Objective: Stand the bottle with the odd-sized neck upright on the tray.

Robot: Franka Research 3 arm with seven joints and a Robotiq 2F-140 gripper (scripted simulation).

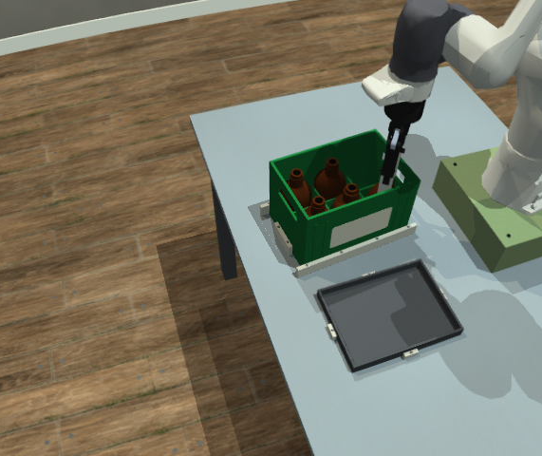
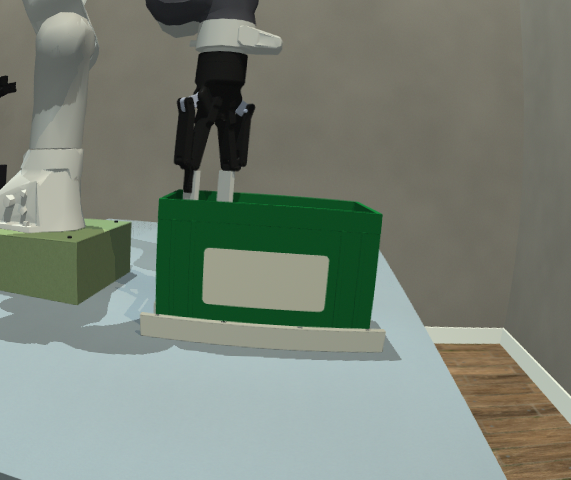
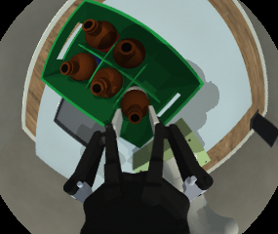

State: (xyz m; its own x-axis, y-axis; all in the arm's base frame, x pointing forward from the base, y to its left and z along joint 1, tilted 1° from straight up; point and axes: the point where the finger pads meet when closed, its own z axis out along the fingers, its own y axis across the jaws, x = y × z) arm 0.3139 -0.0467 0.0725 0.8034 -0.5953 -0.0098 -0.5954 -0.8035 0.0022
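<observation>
Right now my hand is 9 cm short of the green crate, 9 cm above it and 3 cm to the left of it. The rest, counted from my hand: dark tray: 24 cm to the left, 16 cm below, 7 cm ahead; bottle: 10 cm ahead, 9 cm below, 8 cm to the right.
</observation>
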